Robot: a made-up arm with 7 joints. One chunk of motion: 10 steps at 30 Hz.
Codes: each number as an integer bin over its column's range. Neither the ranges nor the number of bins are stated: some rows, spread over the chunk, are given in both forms.
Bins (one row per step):
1: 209 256 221 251 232 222
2: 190 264 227 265 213 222
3: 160 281 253 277 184 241
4: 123 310 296 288 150 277
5: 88 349 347 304 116 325
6: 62 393 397 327 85 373
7: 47 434 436 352 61 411
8: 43 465 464 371 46 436
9: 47 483 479 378 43 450
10: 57 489 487 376 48 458
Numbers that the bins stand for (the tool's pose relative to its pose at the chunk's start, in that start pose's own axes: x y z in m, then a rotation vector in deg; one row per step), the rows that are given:
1: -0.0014 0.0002 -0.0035 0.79 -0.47 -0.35
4: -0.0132 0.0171 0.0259 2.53 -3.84 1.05
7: -0.0236 0.0559 0.0806 5.53 -7.49 4.46
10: -0.0222 0.0731 0.1006 6.66 -8.03 5.65
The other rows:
2: -0.0040 0.0027 -0.0012 1.45 -1.25 -0.35
3: -0.0081 0.0080 0.0090 2.01 -2.44 0.13
5: -0.0179 0.0293 0.0458 3.28 -5.23 2.27
6: -0.0215 0.0431 0.0654 4.36 -6.51 3.49
8: -0.0241 0.0656 0.0916 6.42 -8.11 5.09
9: -0.0236 0.0712 0.0975 6.75 -8.23 5.45

